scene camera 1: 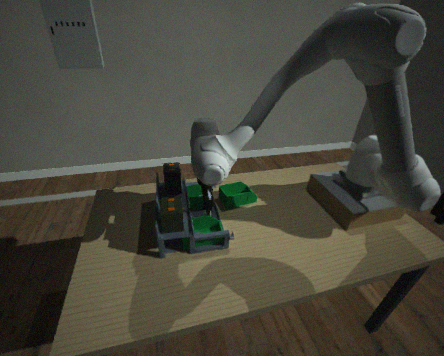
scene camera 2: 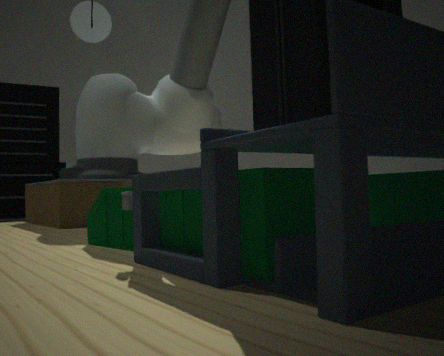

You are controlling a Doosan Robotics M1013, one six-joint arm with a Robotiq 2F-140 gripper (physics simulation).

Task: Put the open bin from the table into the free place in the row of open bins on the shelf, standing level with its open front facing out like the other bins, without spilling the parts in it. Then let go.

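Frame: origin at the arm's base, x ahead, y left, z up, level; millimetres.
Seen in the pictures: gripper, fingertip midpoint: (scene camera 1: 208, 220); arm's base at its link origin: (scene camera 1: 357, 187) (scene camera 2: 107, 181).
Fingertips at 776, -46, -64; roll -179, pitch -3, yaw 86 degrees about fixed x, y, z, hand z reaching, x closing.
Offsets run from my fingertips to a thing's top centre, as dx, dy, dz. "*": to the spot under its first point. Level surfaces: height alone.
The loose green open bin {* -175, -98, +37} (scene camera 1: 237, 194) (scene camera 2: 105, 220) stands upright on the table, just right of the grey shelf (scene camera 1: 211, 235) (scene camera 2: 220, 212). Its parts are too small to make out. Two green bins {* +12, +18, -10} (scene camera 1: 206, 225) {* +26, -128, +44} (scene camera 1: 195, 196) sit in the shelf's right column with a gap between them. They also show through the frame in scene camera 2's view (scene camera 2: 182, 219) (scene camera 2: 273, 212). My gripper (scene camera 1: 208, 211) points straight down into that gap, shut and empty, well left of the loose bin. It is hidden in scene camera 2's view.
Dark bins with orange parts {+154, +45, +161} (scene camera 1: 171, 208) fill the shelf's left column, and a dark bin {+117, -185, +186} (scene camera 1: 172, 176) stands on top at the back. The robot's base block (scene camera 1: 348, 205) (scene camera 2: 65, 205) sits at the table's right end. The wooden table {dz -38} (scene camera 1: 273, 265) (scene camera 2: 97, 300) carries everything.
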